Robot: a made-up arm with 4 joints. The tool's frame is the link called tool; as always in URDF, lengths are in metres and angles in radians.
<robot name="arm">
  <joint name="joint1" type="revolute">
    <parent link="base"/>
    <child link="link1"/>
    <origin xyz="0 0 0.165" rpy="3.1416 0 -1.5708"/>
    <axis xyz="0 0 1"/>
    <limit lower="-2.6" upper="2.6" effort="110" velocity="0.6"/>
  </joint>
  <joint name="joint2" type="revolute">
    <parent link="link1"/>
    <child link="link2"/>
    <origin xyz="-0.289 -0.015 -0.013" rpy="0 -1.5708 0"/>
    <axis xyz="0 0 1"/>
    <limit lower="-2.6" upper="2.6" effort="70" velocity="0.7"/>
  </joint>
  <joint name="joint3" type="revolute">
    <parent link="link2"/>
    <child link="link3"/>
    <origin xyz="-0.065 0.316 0.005" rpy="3.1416 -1.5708 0"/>
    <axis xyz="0 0 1"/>
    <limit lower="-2.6" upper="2.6" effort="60" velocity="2.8"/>
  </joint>
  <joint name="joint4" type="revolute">
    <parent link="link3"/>
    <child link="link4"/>
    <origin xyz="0.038 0.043 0.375" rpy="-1.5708 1.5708 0"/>
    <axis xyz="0 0 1"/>
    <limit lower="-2.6" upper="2.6" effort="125" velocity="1.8"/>
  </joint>
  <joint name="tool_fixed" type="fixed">
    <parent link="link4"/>
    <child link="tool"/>
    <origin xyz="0.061 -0.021 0.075" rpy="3.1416 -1.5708 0"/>
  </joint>
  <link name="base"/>
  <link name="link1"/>
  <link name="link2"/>
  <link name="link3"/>
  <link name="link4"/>
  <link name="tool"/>
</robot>
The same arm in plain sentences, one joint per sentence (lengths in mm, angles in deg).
The arm has four revolute joints in a row. What follows holds with every joint at zero, and every direction is one of the base frame's.
The first joint is mounted 165 mm along +z from the base frame's origin and turns about -z, from -148.97 to 148.97 deg.
The second joint is mounted 15 mm along +x and 289 mm along +y and 13 mm along +z from the first joint and turns about +y, from -148.97 to 148.97 deg.
The third joint is mounted 316 mm along -x and 5 mm along +y and 65 mm along +z from the second joint and turns about -z, from -148.97 to 148.97 deg.
The fourth joint is mounted 43 mm along +x and 38 mm along +y and 375 mm along -z from the third joint and turns about +x, from -148.97 to 148.97 deg.
The tool frame, which is the frame that the pose is given for, is mounted 75 mm along +x and 21 mm along +y and 61 mm along +z from the fourth joint; its axes are the base frame's turned by roll 0, pitch 0 and yaw 0 deg (as in URDF: about the fixed x, then y, then z).

